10 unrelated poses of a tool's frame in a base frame.
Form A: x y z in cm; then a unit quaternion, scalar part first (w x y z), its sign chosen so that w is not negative.
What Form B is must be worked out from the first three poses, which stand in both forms.
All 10 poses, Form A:
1: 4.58, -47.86, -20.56, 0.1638, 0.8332, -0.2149, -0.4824
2: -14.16, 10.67, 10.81, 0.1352, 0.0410, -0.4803, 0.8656
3: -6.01, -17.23, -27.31, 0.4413, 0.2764, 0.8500, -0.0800
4: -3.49, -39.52, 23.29, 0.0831, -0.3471, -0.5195, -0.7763
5: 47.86, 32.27, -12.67, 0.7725, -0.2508, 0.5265, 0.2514
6: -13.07, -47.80, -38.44, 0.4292, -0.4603, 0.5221, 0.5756
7: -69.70, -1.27, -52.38, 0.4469, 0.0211, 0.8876, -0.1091
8: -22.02, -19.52, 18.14, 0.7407, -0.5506, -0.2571, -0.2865
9: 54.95, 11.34, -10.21, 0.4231, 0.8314, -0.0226, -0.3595
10: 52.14, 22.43, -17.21, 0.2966, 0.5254, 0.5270, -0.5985
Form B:
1: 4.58, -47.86, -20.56, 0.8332, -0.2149, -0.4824, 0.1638
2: -14.16, 10.67, 10.81, 0.0410, -0.4803, 0.8656, 0.1352
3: -6.01, -17.23, -27.31, 0.2764, 0.8500, -0.0800, 0.4413
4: -3.49, -39.52, 23.29, -0.3471, -0.5195, -0.7763, 0.0831
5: 47.86, 32.27, -12.67, -0.2508, 0.5265, 0.2514, 0.7725
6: -13.07, -47.80, -38.44, -0.4603, 0.5221, 0.5756, 0.4292
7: -69.70, -1.27, -52.38, 0.0211, 0.8876, -0.1091, 0.4469
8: -22.02, -19.52, 18.14, -0.5506, -0.2571, -0.2865, 0.7407
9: 54.95, 11.34, -10.21, 0.8314, -0.0226, -0.3595, 0.4231
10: 52.14, 22.43, -17.21, 0.5254, 0.5270, -0.5985, 0.2966
